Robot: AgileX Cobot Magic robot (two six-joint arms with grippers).
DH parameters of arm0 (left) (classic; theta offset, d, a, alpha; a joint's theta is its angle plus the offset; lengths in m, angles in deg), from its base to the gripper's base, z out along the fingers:
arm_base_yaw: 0 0.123 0 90
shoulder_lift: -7.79 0 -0.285 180
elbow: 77.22 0 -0.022 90
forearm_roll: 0 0.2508 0 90
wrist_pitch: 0 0 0.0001 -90
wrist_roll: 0 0.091 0 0
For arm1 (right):
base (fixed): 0 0 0 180
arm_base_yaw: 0 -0.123 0 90
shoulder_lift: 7.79 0 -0.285 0
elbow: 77.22 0 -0.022 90
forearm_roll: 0 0.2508 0 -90
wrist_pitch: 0 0 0.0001 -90
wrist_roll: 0 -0.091 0 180
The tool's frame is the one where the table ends.
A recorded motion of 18 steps. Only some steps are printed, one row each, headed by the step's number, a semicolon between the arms.
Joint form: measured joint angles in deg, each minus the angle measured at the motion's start. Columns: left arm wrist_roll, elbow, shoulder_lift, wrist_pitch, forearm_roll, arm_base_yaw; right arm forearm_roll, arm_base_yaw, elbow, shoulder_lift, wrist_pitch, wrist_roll.
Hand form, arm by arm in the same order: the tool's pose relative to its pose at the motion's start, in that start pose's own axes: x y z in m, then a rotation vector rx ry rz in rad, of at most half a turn. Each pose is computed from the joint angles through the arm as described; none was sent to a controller.
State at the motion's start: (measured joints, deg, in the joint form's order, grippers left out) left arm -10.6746 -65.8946 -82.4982 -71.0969 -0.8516 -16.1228; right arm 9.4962 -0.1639 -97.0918 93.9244 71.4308 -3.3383
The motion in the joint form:
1: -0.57 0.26 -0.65 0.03 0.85 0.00; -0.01 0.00 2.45 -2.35 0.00 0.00
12: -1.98 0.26 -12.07 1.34 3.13 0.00; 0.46 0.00 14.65 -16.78 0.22 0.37
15: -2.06 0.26 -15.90 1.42 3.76 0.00; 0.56 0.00 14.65 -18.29 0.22 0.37
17: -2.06 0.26 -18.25 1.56 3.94 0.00; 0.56 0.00 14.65 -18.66 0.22 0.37
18: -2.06 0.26 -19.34 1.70 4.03 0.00; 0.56 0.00 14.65 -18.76 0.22 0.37
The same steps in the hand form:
1: -0.0011 0.0012 0.0043 -0.0167 0.0124 -0.0053; 0.0096 0.0000 -0.0066 0.0004 0.0017 0.0002
12: -0.0230 0.0012 0.0631 -0.0881 0.1777 -0.0137; 0.0673 0.0012 -0.0505 -0.0114 -0.0322 -0.0099
15: -0.0272 0.0017 0.0836 -0.1106 0.2398 -0.0091; 0.0708 0.0025 -0.0597 -0.0159 -0.0580 -0.0136
17: -0.0292 0.0017 0.0963 -0.1207 0.2771 -0.0068; 0.0717 0.0027 -0.0620 -0.0166 -0.0643 -0.0146
18: -0.0300 0.0018 0.1022 -0.1252 0.2931 -0.0056; 0.0720 0.0028 -0.0626 -0.0168 -0.0660 -0.0149

